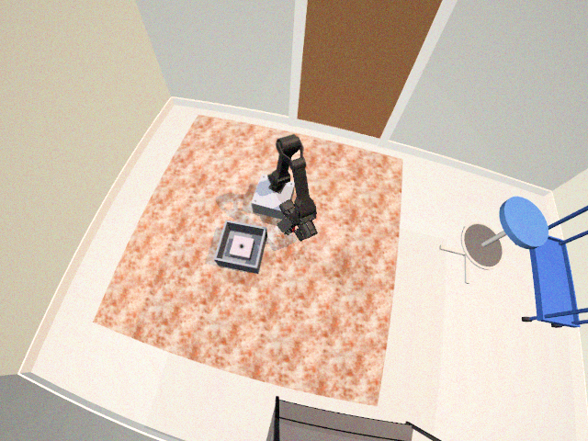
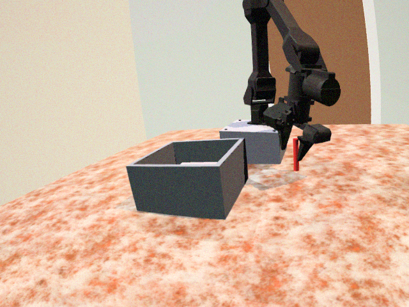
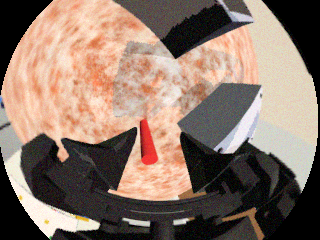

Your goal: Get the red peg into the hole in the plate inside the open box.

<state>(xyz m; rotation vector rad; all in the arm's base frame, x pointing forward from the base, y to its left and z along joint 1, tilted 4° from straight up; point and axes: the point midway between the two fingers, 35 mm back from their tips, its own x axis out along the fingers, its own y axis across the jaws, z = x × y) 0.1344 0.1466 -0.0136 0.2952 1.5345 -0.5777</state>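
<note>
The red peg lies 1 cm ahead of my gripper tip and 2 cm to the left of it. Also, from my gripper tip: pale plate 20 cm ahead, 15 cm to the right, 1 cm above; grey box 20 cm ahead, 15 cm to the right, 1 cm below.
</note>
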